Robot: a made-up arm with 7 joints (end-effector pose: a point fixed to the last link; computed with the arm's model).
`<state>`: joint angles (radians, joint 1 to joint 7).
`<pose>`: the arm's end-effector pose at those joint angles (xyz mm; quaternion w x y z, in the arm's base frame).
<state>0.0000 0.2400 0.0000 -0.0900 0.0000 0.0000 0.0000</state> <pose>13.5 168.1 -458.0 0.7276 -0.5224 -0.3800 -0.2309</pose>
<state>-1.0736 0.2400 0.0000 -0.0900 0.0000 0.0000 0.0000</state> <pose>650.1 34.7 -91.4 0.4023 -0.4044 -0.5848 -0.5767</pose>
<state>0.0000 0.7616 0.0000 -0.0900 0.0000 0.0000 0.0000</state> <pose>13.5 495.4 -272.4 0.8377 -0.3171 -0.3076 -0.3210</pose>
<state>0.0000 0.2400 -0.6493 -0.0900 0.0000 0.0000 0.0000</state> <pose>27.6 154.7 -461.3 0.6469 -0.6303 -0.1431 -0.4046</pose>
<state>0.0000 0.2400 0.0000 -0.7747 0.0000 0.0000 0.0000</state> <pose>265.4 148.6 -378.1 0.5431 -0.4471 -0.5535 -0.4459</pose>
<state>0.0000 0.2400 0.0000 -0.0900 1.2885 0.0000 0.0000</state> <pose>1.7 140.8 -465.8 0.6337 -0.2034 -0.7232 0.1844</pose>
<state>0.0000 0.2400 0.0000 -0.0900 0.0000 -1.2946 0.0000</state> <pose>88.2 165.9 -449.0 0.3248 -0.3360 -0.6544 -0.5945</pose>
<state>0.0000 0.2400 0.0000 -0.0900 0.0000 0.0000 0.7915</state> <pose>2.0 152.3 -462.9 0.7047 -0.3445 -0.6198 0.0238</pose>
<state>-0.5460 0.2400 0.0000 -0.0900 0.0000 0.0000 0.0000</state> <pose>391.1 130.1 -353.7 0.5831 -0.4796 -0.5021 -0.4218</pose>
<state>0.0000 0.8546 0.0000 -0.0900 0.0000 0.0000 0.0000</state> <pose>13.5 541.6 -222.6 0.8516 -0.2778 -0.2923 -0.3350</pose>
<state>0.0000 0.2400 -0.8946 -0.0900 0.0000 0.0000 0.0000</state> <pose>30.3 147.7 -463.0 0.5981 -0.6544 -0.0483 -0.4602</pose>
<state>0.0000 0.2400 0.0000 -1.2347 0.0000 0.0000 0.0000</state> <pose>378.9 115.4 -242.5 0.3821 -0.3666 -0.6349 -0.5626</pose>
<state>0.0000 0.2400 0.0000 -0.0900 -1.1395 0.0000 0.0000</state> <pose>40.9 166.5 -455.9 0.5661 -0.6324 0.0568 -0.5258</pose>
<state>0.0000 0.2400 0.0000 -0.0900 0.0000 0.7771 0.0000</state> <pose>-15.5 159.2 -421.7 0.8340 -0.5342 -0.1309 0.0441</pose>
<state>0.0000 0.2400 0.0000 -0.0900 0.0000 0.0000 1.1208</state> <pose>1.6 144.1 -465.0 0.6623 -0.2528 -0.6930 0.1310</pose>
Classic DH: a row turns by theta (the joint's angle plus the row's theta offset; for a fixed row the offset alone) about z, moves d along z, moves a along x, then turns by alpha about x. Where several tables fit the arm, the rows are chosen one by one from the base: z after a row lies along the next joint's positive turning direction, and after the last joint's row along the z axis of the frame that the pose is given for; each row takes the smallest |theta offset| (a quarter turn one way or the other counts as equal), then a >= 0, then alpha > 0; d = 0 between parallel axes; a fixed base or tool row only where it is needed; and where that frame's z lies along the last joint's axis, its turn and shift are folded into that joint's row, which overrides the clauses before.
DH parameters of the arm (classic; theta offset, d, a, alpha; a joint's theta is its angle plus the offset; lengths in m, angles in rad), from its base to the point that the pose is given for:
base (fixed): 0 0.2576 0.004 -1.2217
joint 1: 1.5708 -0.0183 0.0035 1.5708
joint 2: 1.2217 -0.004 -0.017 -1.5708
joint 3: -1.5708 -0.335 0.024 -1.5708
joint 4: 0 0.006 -0.033 1.5708
joint 5: 0 -0.341 0.023 -1.5708
joint 6: 0 0 -0.022 1.5708
joint 7: 0.3217 -0.0502 -0.0063 -1.6042
tool (fixed): -0.7752 0.0253 0 0

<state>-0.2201 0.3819 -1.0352 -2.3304 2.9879 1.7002 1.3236</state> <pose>162.5 -175.3 62.7 0.3056 -0.6025 0.6215 0.3967</pose>
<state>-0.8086 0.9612 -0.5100 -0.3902 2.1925 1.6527 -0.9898</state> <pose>488.2 377.8 22.3 0.1839 -0.8465 -0.4419 -0.2330</pose>
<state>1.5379 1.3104 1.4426 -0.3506 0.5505 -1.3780 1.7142</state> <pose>-254.1 610.1 476.3 0.1093 -0.0169 -0.7704 -0.6278</pose>
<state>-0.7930 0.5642 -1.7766 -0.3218 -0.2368 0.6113 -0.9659</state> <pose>521.5 181.3 -207.6 0.3455 -0.0564 0.7571 -0.5516</pose>
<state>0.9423 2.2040 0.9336 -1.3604 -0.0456 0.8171 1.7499</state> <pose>432.3 332.3 433.7 0.3374 0.0924 -0.7267 -0.5912</pose>
